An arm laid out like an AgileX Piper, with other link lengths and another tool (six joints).
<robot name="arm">
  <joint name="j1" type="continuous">
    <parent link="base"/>
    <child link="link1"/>
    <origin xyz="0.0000 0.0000 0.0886" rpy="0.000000 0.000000 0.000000"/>
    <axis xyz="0 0 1"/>
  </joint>
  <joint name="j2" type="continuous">
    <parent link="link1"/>
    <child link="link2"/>
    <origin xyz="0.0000 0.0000 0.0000" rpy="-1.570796 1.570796 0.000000"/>
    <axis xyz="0 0 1"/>
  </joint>
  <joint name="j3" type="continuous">
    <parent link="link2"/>
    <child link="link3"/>
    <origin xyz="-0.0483 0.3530 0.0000" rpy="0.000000 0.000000 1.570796"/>
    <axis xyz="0 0 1"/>
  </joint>
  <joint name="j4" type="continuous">
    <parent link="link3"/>
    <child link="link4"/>
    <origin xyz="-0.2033 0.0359 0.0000" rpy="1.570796 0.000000 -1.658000"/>
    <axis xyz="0 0 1"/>
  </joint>
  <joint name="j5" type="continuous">
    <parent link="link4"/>
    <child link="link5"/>
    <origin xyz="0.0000 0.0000 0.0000" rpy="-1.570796 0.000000 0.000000"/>
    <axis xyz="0 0 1"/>
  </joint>
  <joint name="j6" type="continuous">
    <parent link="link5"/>
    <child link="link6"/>
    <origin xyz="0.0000 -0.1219 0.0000" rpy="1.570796 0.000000 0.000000"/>
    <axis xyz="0 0 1"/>
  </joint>
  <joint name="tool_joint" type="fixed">
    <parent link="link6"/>
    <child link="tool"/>
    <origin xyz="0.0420 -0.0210 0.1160" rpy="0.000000 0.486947 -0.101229"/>
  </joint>
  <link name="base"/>
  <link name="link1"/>
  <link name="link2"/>
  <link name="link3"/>
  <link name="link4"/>
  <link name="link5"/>
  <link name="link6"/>
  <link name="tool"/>
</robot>
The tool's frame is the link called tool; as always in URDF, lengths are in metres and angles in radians. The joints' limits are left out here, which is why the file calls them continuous.
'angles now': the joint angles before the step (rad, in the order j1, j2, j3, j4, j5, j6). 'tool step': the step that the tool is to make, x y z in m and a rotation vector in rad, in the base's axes. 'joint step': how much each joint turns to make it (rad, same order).
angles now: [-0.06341 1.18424 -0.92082 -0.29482 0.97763 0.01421]
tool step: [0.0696 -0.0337 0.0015 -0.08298 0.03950 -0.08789]
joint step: [-0.02993 0.25386 -0.17587 -0.13052 -0.01576 0.10431]
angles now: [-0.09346 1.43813 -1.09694 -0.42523 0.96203 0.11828]
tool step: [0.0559 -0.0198 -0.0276 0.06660 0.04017 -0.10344]
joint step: [-0.08541 0.22924 -0.18003 0.06256 -0.00006 0.00101]
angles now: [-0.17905 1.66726 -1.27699 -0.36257 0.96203 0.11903]
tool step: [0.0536 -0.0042 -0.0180 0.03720 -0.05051 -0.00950]
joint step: [-0.01324 0.13277 -0.12396 0.04199 -0.05445 0.00105]
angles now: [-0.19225 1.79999 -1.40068 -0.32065 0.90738 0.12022]
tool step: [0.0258 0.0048 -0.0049 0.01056 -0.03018 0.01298]
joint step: [0.01563 0.05099 -0.06076 0.01329 -0.01779 0.00431]
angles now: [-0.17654 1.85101 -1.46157 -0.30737 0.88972 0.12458]
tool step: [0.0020 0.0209 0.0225 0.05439 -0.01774 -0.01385]
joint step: [0.02585 -0.01860 -0.09728 0.06820 0.10991 -0.00618]
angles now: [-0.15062 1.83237 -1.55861 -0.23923 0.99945 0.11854]
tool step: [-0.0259 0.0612 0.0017 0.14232 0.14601 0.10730]
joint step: [0.07356 -0.00497 -0.05779 0.16269 0.21278 -0.09761]
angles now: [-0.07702 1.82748 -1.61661 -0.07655 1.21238 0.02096]
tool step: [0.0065 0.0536 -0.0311 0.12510 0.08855 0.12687]
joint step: [0.06816 0.07747 0.00201 0.13850 0.01387 -0.08287]
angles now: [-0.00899 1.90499 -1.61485 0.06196 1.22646 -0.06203]
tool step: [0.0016 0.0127 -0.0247 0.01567 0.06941 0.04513]
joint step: [0.02537 0.06504 0.00592 0.01906 0.00004 -0.02446]
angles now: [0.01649 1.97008 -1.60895 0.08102 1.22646 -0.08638]
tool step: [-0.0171 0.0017 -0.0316 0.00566 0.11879 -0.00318]
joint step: [0.00010 0.05868 0.06566 0.00824 -0.00569 0.00010]
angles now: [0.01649 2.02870 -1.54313 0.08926 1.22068 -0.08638]
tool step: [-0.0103 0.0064 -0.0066 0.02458 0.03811 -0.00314]
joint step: [0.00114 0.00466 0.03524 0.02718 -0.00154 -0.00696]
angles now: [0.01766 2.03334 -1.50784 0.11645 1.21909 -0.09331]
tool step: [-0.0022 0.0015 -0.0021 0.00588 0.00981 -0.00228]
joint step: [-0.00005 0.00300 0.00796 0.00669 -0.00117 -0.00078]
